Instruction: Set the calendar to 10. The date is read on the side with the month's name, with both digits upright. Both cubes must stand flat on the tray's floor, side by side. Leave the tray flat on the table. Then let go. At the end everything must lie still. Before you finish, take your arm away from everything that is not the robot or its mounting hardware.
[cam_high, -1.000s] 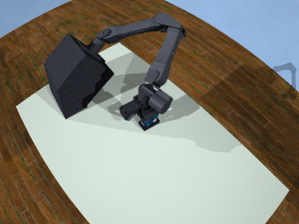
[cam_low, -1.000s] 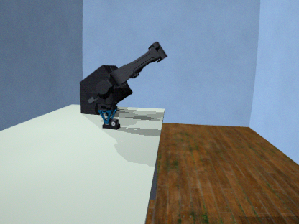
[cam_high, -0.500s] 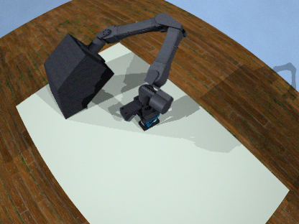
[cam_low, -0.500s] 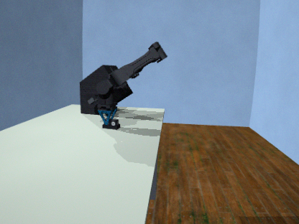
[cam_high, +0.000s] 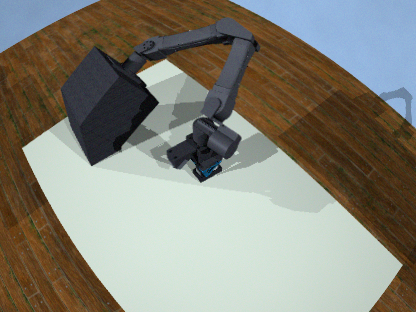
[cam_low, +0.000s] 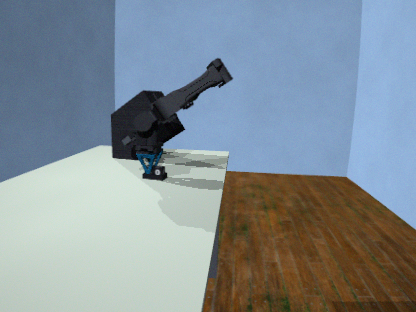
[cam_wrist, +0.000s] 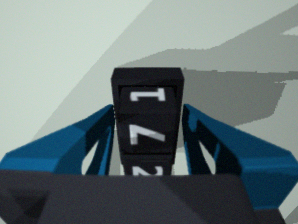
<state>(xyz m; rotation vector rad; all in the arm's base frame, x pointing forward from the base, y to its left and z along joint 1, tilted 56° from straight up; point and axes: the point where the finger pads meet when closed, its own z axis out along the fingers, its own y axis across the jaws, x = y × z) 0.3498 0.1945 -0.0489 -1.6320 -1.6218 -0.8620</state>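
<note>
Right now my hand is 20 mm to the right of the black tray and 20 mm above it.
</note>
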